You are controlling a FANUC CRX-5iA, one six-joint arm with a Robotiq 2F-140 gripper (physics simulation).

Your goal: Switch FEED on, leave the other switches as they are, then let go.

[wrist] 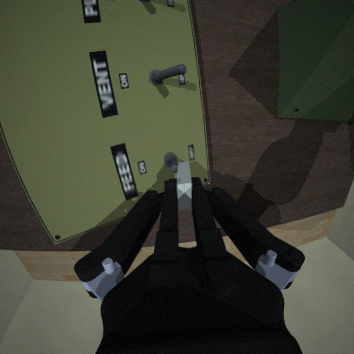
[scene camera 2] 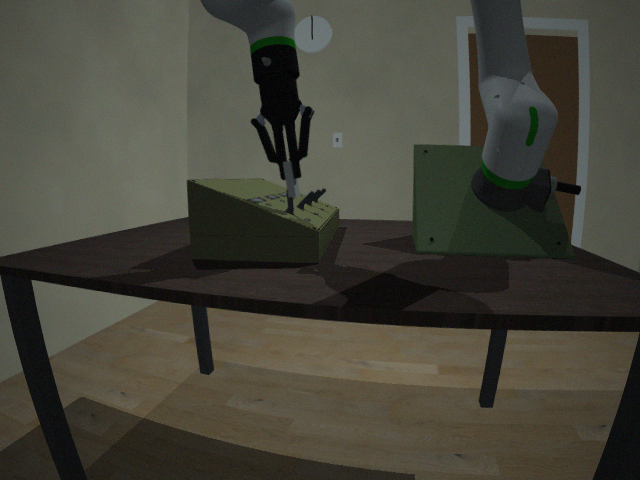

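Pixels of known places: gripper, fingertip midpoint: (wrist: 183, 171) (scene camera 2: 294, 196); arm's base at its link origin: (scene camera 2: 501, 188).
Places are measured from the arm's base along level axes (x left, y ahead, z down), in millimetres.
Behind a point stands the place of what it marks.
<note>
The FEED switch (scene camera 2: 290, 205) @(x 260, y 436, z 39 mm) (wrist: 170, 160) @(x 252, y 442, z 29 mm) is a dark lever on a sloped green-yellow console (scene camera 2: 248, 240) @(x 340, y 488, z 100 mm) (wrist: 55, 135) @(x 218, y 587, z 2 mm). It looks nearly upright in the scene view. In the wrist view its tip is partly hidden by the fingertips. My gripper (scene camera 2: 292, 191) @(x 265, y 424, z 21 mm) (wrist: 183, 171) @(x 265, y 424, z 21 mm) is shut and empty, its pale fingertips right at the FEED lever on the OFF-label side; I cannot tell whether they touch. The VENT switch (wrist: 168, 74) @(x 140, y 454, z 28 mm) leans toward its OFF label, away from ON. Part of another lever (wrist: 145, 1) @(x 33, y 493, z 54 mm) shows at the wrist view's top edge.
The console stands on a dark wooden table (scene camera 2: 248, 289) @(x 484, y 397, z 141 mm). A large green angled box (scene camera 2: 439, 196) @(x 47, y 152, z 24 mm) (wrist: 320, 65) @(x 65, y 200, z 35 mm) stands to the right. A second robot arm (scene camera 2: 516, 124) @(x 201, y 5, z -123 mm) reaches down in front of it. More levers lean beside FEED in the scene view.
</note>
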